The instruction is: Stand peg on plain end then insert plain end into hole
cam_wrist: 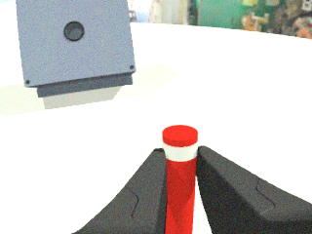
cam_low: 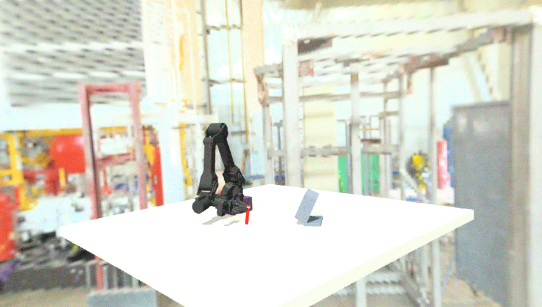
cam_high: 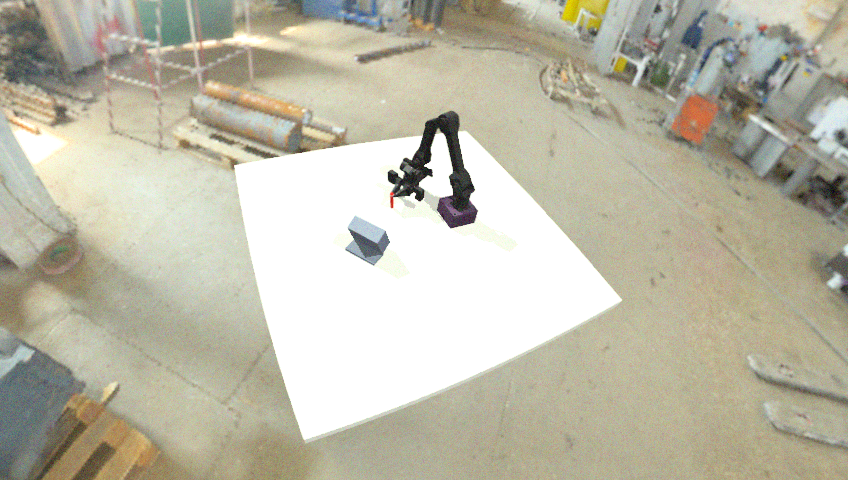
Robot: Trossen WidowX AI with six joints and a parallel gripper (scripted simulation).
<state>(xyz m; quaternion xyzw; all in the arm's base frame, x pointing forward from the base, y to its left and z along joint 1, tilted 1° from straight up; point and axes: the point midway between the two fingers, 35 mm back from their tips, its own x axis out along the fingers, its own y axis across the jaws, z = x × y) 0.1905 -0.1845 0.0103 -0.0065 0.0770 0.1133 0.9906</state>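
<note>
Now: the red peg 1 cm below my gripper tip. Round my gripper tip: grey sloped panel 20 cm ahead, 15 cm to the left; grey foot plate 22 cm ahead, 16 cm to the left, 7 cm below.
</note>
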